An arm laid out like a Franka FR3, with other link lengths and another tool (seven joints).
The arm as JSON. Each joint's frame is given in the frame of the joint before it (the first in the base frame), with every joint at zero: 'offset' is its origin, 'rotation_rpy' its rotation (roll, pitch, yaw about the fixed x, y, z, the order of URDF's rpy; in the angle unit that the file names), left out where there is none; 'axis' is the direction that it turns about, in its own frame. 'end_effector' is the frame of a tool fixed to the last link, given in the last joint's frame.
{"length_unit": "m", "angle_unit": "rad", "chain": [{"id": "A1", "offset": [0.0, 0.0, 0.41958], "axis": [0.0, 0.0, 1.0]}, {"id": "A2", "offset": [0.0, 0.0, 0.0], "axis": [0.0, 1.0, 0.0]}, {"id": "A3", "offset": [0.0, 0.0, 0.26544], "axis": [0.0, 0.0, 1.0]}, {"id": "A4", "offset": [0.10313, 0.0, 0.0], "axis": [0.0, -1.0, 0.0]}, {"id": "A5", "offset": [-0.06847, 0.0, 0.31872], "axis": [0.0, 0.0, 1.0]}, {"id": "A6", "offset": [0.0, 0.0, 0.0], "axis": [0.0, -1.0, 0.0]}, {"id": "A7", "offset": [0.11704, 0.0, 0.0], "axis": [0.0, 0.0, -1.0]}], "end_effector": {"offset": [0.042, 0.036, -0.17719], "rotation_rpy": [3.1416, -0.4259, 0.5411]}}
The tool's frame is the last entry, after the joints.
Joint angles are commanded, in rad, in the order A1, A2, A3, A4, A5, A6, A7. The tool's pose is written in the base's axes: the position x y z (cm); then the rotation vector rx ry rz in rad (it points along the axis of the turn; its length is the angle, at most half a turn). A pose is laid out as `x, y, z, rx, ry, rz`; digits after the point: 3 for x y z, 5 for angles.
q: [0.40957, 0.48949, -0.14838, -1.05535, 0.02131, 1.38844, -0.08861]
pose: 61.986, 22.755, 48.349, -2.66769, -1.27942, -0.33574
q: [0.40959, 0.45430, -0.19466, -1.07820, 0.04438, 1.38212, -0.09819]
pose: 62.063, 20.539, 49.740, -2.68326, -1.23295, -0.35407
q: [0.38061, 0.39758, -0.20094, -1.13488, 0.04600, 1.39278, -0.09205]
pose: 61.930, 17.953, 51.050, -2.70697, -1.17139, -0.37753
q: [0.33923, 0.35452, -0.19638, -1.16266, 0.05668, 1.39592, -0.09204]
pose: 61.901, 15.571, 52.631, -2.71489, -1.11282, -0.41285
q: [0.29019, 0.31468, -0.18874, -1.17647, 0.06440, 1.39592, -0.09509]
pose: 61.899, 12.918, 54.550, -2.72429, -1.05647, -0.45912
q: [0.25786, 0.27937, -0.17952, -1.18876, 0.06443, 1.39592, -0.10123]
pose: 61.606, 11.284, 56.200, -2.72694, -1.03194, -0.49624
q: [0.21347, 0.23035, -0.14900, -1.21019, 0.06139, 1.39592, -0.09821]
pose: 60.923, 9.962, 58.227, -2.72743, -1.00526, -0.53957
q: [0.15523, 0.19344, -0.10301, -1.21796, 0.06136, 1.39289, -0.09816]
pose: 60.351, 8.862, 60.073, -2.72228, -0.98479, -0.58087
